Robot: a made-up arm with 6 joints. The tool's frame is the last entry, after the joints. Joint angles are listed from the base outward. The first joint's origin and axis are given. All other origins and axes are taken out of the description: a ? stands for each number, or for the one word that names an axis. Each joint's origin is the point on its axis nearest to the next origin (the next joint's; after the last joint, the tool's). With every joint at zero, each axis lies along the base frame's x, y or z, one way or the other. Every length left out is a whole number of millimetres.
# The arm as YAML. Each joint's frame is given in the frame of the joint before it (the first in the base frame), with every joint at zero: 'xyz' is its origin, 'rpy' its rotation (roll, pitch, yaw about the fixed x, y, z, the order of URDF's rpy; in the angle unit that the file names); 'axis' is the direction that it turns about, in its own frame. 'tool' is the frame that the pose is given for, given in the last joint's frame.
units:
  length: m
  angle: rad
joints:
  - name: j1
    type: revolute
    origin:
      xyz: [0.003, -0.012, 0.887]
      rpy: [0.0, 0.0, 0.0]
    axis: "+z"
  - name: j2
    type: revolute
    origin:
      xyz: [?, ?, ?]
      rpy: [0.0, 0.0, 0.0]
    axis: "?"
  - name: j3
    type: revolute
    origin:
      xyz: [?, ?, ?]
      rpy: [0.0, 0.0, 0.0]
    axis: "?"
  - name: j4
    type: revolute
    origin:
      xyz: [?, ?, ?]
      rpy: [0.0, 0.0, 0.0]
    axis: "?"
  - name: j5
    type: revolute
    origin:
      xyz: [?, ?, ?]
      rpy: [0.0, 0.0, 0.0]
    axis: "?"
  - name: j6
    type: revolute
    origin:
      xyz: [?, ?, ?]
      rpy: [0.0, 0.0, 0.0]
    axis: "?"
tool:
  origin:
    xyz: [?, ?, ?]
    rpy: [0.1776, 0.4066, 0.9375]
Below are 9 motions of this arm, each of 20 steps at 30 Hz.
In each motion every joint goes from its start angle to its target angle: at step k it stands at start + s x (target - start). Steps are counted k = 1, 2, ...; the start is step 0. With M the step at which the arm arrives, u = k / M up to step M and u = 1 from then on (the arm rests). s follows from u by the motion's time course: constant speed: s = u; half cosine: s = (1 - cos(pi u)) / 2; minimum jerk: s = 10 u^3 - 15 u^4 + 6 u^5.
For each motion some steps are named. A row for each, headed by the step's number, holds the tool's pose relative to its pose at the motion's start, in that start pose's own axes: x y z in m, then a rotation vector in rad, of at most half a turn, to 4 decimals.
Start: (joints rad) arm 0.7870 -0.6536 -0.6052 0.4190 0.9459 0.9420
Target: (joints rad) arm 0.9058 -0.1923 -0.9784 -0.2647 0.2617 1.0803
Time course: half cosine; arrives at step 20
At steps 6, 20:
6: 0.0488 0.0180 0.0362 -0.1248 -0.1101 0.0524
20: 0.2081 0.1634 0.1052 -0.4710 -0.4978 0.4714

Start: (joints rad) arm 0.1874 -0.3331 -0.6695 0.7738 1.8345 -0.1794
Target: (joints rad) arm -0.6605 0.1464 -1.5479 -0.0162 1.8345 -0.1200
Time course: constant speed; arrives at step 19
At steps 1, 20:
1: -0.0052 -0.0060 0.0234 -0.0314 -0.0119 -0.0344
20: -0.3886 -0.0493 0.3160 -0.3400 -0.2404 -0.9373

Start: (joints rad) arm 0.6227 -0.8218 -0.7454 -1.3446 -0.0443 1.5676
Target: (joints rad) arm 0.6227 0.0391 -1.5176 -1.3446 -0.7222 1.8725
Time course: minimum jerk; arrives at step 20
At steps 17, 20:
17: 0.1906 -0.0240 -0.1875 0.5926 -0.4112 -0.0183
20: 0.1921 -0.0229 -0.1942 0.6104 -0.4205 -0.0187

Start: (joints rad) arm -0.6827 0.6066 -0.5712 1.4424 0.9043 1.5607
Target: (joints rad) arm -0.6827 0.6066 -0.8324 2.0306 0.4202 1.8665
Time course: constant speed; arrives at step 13
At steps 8, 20:
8: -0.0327 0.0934 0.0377 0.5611 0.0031 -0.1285
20: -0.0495 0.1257 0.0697 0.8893 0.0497 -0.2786

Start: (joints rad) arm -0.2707 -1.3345 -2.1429 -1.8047 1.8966 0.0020
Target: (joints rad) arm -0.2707 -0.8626 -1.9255 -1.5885 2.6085 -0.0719
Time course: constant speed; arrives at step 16
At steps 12, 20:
12: 0.1642 0.2037 0.0753 0.0266 0.4871 0.5563
20: 0.1857 0.2733 0.0896 0.0159 0.6997 0.7045

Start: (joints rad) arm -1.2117 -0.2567 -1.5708 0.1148 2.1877 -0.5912
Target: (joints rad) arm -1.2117 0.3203 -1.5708 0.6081 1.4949 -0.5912
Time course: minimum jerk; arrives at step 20
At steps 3, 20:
3: 0.0021 -0.0093 0.0039 -0.0048 -0.0110 0.0065
20: 0.0589 -0.3608 0.0562 -0.0740 -0.5269 -0.0148

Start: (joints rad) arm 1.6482 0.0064 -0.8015 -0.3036 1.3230 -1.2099
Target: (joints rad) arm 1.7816 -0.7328 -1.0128 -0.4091 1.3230 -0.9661
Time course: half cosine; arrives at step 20
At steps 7, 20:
7: -0.0138 0.0614 0.0664 -0.1297 0.1523 -0.2009
20: 0.0341 0.2918 0.1897 -0.5471 0.4546 -0.7544

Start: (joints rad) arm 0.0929 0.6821 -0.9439 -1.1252 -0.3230 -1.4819
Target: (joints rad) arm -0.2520 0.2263 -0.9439 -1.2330 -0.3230 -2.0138
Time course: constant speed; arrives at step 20
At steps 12, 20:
12: -0.0935 0.1082 0.1075 0.1092 0.2549 0.3178
20: -0.1331 0.1641 0.1933 0.2322 0.3556 0.5697

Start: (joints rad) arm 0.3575 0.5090 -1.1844 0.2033 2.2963 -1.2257
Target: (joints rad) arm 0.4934 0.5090 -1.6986 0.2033 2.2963 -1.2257
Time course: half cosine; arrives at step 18
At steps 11, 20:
11: 0.0199 0.0096 0.0942 -0.2015 0.2858 -0.0706
20: 0.0426 0.0193 0.1367 -0.3039 0.4257 -0.0942

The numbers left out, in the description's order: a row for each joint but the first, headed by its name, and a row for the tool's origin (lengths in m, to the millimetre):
j2: xyz -0.028 0.021 0.0, axis +y
j3: xyz 0.074 0.0 0.442, axis +y
j4: xyz 0.061 0.0 -0.25, axis -z
j5: xyz 0.022 0.016 0.0, axis +y
j6: xyz 0.141 0.0 -0.193, axis -z
tool: xyz 0.015 -0.018 0.0

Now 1 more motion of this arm.
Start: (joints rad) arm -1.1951 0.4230 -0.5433 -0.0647 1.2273 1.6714
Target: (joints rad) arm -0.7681 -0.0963 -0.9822 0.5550 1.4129 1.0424
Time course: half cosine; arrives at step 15
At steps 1, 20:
1: -0.0022 0.0011 0.0016 0.0041 -0.0034 0.0092
20: -0.3279 0.0236 0.0410 0.1351 -0.2929 1.2163

